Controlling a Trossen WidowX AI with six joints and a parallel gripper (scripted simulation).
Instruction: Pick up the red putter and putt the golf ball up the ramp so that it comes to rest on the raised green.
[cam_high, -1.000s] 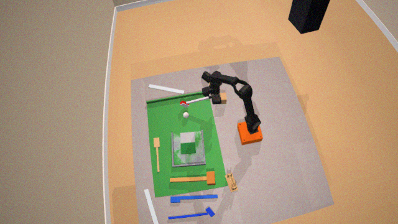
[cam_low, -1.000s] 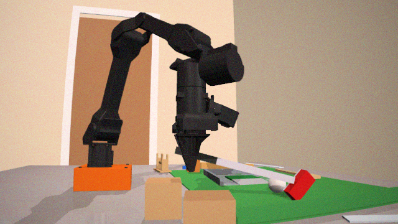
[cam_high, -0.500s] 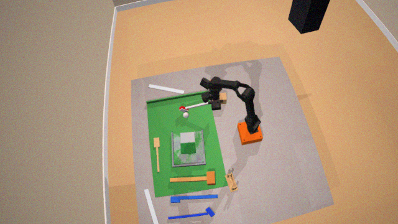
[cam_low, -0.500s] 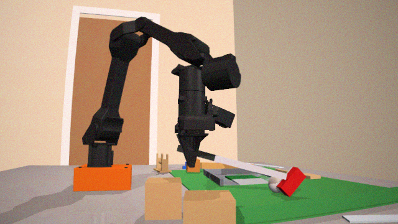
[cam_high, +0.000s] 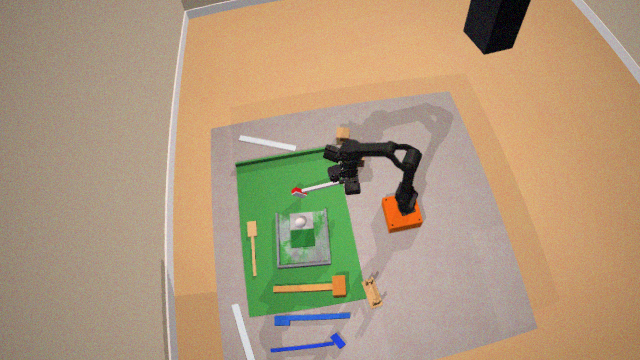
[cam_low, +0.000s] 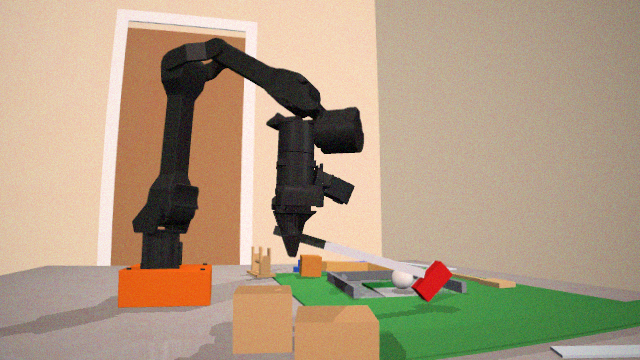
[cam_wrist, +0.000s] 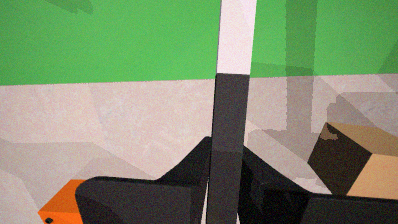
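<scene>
My gripper tip is 120 mm short of the red putter, 30 mm to the left of it and 10 mm above it. The rest, counted from my gripper tip: white golf ball: 260 mm ahead, 70 mm to the left, 60 mm below; wooden stand: 90 mm ahead, 460 mm to the left, 50 mm below.
</scene>
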